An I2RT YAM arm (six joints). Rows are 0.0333 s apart.
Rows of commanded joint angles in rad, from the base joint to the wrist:
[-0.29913 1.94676 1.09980 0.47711 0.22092 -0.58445]
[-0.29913 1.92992 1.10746 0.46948 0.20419 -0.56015]
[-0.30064 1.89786 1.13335 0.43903 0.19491 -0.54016]
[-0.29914 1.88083 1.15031 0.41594 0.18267 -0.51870]
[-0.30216 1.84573 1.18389 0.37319 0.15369 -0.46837]
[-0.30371 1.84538 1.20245 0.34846 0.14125 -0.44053]
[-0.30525 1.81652 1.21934 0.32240 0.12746 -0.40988]
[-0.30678 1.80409 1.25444 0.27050 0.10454 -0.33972]
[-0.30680 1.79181 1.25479 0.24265 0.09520 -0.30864]
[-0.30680 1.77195 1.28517 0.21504 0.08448 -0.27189]
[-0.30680 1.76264 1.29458 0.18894 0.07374 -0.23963]
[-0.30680 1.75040 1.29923 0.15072 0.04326 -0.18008]
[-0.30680 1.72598 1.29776 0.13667 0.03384 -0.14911]
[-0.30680 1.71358 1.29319 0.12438 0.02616 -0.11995]
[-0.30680 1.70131 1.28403 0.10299 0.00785 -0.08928]
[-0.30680 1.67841 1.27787 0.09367 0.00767 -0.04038]
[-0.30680 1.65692 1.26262 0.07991 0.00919 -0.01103]
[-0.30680 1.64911 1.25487 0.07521 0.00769 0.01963]
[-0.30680 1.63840 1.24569 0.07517 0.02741 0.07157]
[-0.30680 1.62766 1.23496 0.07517 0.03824 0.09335]
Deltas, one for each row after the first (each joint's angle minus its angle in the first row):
[0.00000 -0.01684 0.00766 -0.00763 -0.01673 0.02430]
[-0.00151 -0.04890 0.03355 -0.03808 -0.02601 0.04429]
[-0.00001 -0.06593 0.05051 -0.06117 -0.03825 0.06575]
[-0.00303 -0.10103 0.08409 -0.10392 -0.06723 0.11608]
[-0.00458 -0.10138 0.10265 -0.12865 -0.07967 0.14392]
[-0.00612 -0.13024 0.11954 -0.15471 -0.09346 0.17457]
[-0.00765 -0.14267 0.15464 -0.20661 -0.11638 0.24473]
[-0.00767 -0.15495 0.15499 -0.23446 -0.12572 0.27581]
[-0.00767 -0.17481 0.18537 -0.26207 -0.13644 0.31256]
[-0.00767 -0.18412 0.19478 -0.28817 -0.14718 0.34482]
[-0.00767 -0.19636 0.19943 -0.32639 -0.17766 0.40437]
[-0.00767 -0.22078 0.19796 -0.34044 -0.18708 0.43534]
[-0.00767 -0.23318 0.19339 -0.35273 -0.19476 0.46450]
[-0.00767 -0.24545 0.18423 -0.37412 -0.21307 0.49517]
[-0.00767 -0.26835 0.17807 -0.38344 -0.21325 0.54407]
[-0.00767 -0.28984 0.16282 -0.39720 -0.21173 0.57342]
[-0.00767 -0.29765 0.15507 -0.40190 -0.21323 0.60408]
[-0.00767 -0.30836 0.14589 -0.40194 -0.19351 0.65602]
[-0.00767 -0.31910 0.13516 -0.40194 -0.18268 0.67780]

